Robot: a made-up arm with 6 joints.
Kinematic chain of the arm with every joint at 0, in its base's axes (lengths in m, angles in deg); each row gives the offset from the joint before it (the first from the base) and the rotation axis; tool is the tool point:
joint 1: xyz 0 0 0.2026 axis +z
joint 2: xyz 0 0 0 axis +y
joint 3: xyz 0 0 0.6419 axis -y
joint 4: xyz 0 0 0 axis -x
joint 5: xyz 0.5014 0 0 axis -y
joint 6: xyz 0 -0.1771 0 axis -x
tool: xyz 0 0 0
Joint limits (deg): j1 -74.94..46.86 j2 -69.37..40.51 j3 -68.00..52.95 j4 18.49..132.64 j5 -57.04..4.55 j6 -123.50..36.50
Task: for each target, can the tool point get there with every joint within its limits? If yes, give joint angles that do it. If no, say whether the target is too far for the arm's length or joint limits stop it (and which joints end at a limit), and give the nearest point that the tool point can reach.
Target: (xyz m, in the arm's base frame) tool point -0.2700 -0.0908 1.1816
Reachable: yes | joints -7.77 -40.47 17.44 44.41 -4.77 -106.48
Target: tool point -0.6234 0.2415 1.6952
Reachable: no: too far | nearest point -0.4421 0.1713 1.2612 | short by 0.476 m
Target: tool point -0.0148 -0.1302 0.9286
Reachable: yes | joints -41.39 -38.15 -28.70 52.64 -47.94 -103.13
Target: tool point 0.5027 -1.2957 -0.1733
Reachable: no: too far | nearest point 0.2946 -0.7594 0.3375 | short by 0.769 m
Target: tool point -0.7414 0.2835 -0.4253
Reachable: no: joint limits stop it (at a limit: joint 1, joint 2, joint 3, joint 4) | nearest point 0.1732 0.3603 0.1738 | short by 1.096 m
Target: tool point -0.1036 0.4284 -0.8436
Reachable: no: joint limits stop it (at a limit: joint 1, joint 2, joint 3, joint 4) | nearest point 0.1732 0.3603 0.1738 | short by 1.057 m
